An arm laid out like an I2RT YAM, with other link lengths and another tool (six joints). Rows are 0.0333 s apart.
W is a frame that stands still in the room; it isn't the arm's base.
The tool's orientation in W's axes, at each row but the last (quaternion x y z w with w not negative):
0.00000, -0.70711, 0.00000, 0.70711
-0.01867, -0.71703, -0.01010, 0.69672
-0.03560, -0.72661, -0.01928, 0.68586
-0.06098, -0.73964, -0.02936, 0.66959
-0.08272, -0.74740, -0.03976, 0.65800
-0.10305, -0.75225, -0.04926, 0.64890
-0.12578, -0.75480, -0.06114, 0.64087
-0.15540, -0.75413, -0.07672, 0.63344
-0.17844, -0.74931, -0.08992, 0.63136
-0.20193, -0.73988, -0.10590, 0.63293
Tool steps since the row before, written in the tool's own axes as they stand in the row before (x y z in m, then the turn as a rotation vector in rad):
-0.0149, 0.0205, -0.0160, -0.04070, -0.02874, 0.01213
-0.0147, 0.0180, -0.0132, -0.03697, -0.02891, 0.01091
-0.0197, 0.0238, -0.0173, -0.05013, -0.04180, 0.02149
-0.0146, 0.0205, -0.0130, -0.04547, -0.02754, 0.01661
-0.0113, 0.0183, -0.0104, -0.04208, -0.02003, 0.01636
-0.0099, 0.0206, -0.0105, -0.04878, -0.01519, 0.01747
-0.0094, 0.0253, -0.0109, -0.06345, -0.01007, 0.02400
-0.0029, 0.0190, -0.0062, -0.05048, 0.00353, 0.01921
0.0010, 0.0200, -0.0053, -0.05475, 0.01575, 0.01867
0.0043, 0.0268, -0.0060, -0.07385, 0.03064, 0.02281
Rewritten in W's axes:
0.0160, 0.0205, -0.0149, -0.01213, -0.02874, -0.04070
0.0143, 0.0173, -0.0145, -0.01102, -0.02891, -0.03693
0.0202, 0.0219, -0.0191, -0.02182, -0.04128, -0.05042
0.0169, 0.0179, -0.0140, -0.01560, -0.02752, -0.04584
0.0147, 0.0154, -0.0107, -0.01444, -0.01994, -0.04282
0.0160, 0.0170, -0.0094, -0.01354, -0.01561, -0.04989
0.0185, 0.0205, -0.0091, -0.01623, -0.01067, -0.06577
0.0125, 0.0155, -0.0032, -0.00919, 0.00240, -0.05329
0.0123, 0.0166, 0.0002, -0.00345, 0.01279, -0.05847
0.0165, 0.0222, 0.0026, 0.00153, 0.02469, -0.07938

